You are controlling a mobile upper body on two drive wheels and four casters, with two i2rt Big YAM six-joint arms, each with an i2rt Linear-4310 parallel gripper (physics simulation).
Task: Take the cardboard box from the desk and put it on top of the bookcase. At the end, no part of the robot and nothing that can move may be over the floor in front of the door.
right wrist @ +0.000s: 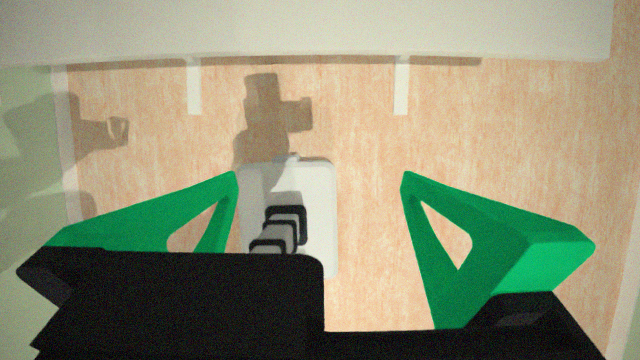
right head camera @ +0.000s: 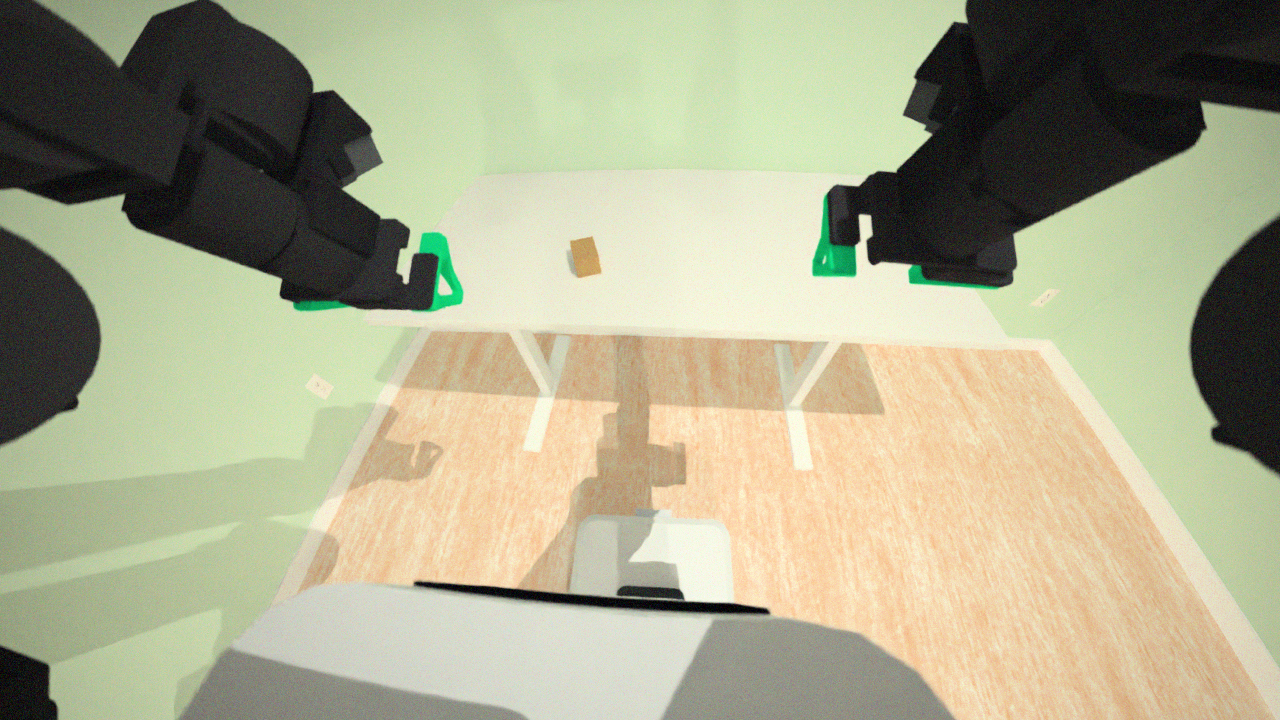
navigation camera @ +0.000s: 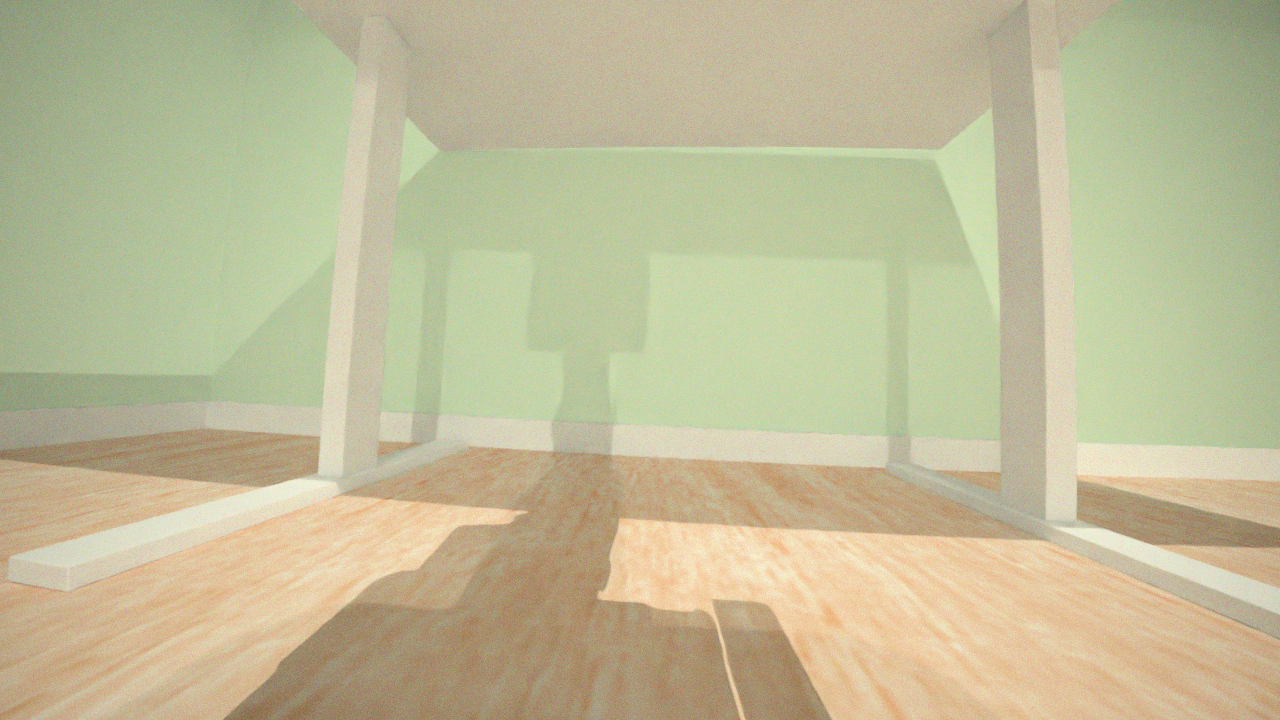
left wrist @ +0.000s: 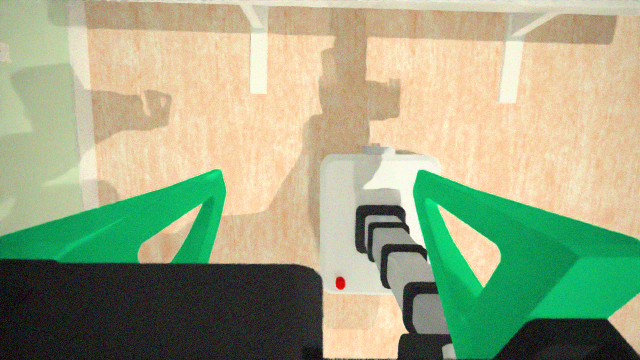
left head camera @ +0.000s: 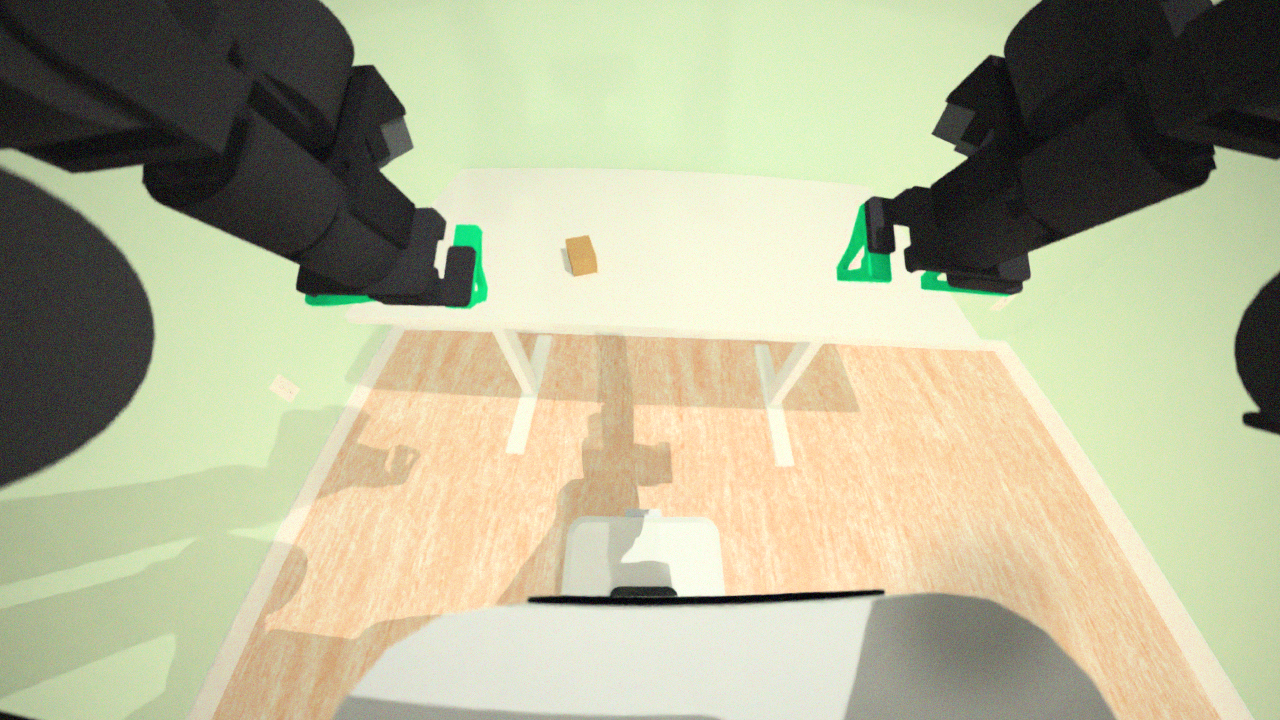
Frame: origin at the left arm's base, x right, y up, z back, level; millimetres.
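Seen in the pictures: left gripper, fingertip midpoint: (right head camera: pixel 419 297) (left wrist: pixel 319 180) (left head camera: pixel 438 293); right gripper, fingertip midpoint: (right wrist: pixel 319 180) (right head camera: pixel 862 273) (left head camera: pixel 881 278).
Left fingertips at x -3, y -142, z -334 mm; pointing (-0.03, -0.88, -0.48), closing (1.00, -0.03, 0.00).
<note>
A point is followed by its place in that frame.
The small brown cardboard box (left head camera: pixel 581 256) {x 62, y -410, z -750 mm} (right head camera: pixel 586 257) {x 67, y -410, z -751 mm} rests on the white desk (left head camera: pixel 716 241) {x 413, y -460, z -894 mm} (right head camera: pixel 716 241) {x 394, y -460, z -884 mm} (right wrist: pixel 300 30) {x 404, y -460, z -602 mm}, left of the desk's middle. My left gripper (left head camera: pixel 393 293) (right head camera: pixel 378 291) (left wrist: pixel 319 180) {x -3, y -142, z -334 mm} is open and empty, to the left of the box in both head views and apart from it. My right gripper (left head camera: pixel 913 274) (right head camera: pixel 890 270) (right wrist: pixel 319 180) {x 445, y -128, z -351 mm} is open and empty, farther off to the right of the box. The box does not show in either wrist view. The bookcase and the door do not show in these views.
White desk legs (left head camera: pixel 778 420) (right head camera: pixel 541 411) (navigation camera: pixel 358 250) {x -326, y -966, z -938 mm} stand on wood floor (left head camera: pixel 939 483) {x 1641, y -1410, z -469 mm} (navigation camera: pixel 760 573) {x 369, y -1410, z -757 mm} in front of my base (left head camera: pixel 644 550) {x 228, y -1150, z -211 mm} (left wrist: pixel 340 200) {x 52, y -1150, z -125 mm}. Green walls (left head camera: pixel 671 89) {x 295, y -211, z -1357 mm} (navigation camera: pixel 760 331) {x 547, y -1033, z -1349 mm} rise behind and beside the desk. My shadow falls on the floor and the left wall.
</note>
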